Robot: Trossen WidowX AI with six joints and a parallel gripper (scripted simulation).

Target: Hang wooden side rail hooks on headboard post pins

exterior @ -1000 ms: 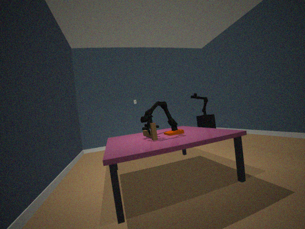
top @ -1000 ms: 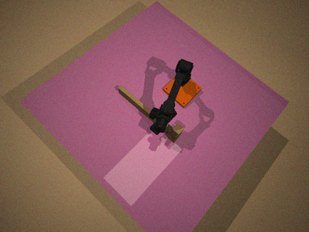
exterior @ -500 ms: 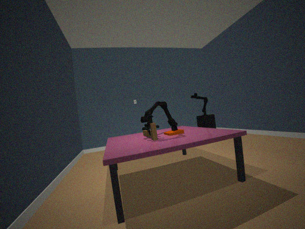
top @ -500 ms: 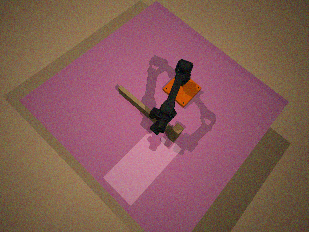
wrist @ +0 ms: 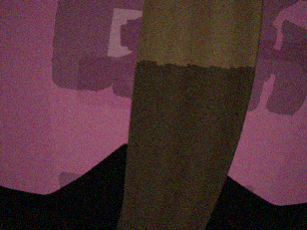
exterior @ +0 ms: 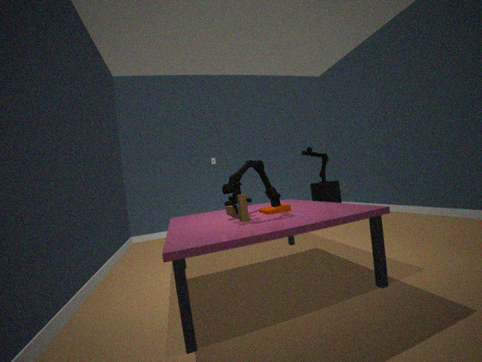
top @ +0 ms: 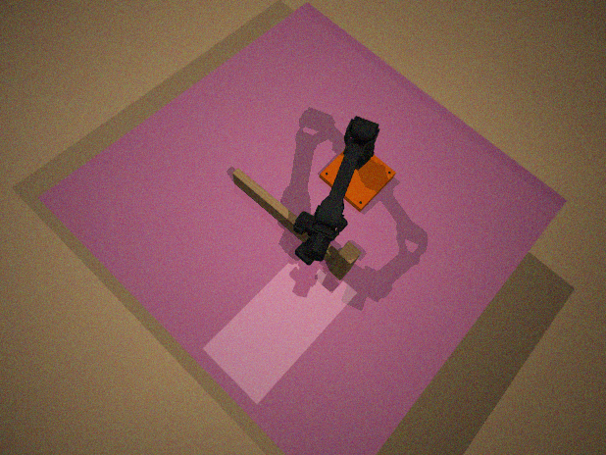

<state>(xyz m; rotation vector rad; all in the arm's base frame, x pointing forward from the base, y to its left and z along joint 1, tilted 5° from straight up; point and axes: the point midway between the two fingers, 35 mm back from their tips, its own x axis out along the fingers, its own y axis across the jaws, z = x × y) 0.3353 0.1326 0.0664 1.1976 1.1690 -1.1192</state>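
The headboard post lies 100 mm to the left of my gripper tip and 40 mm above it.
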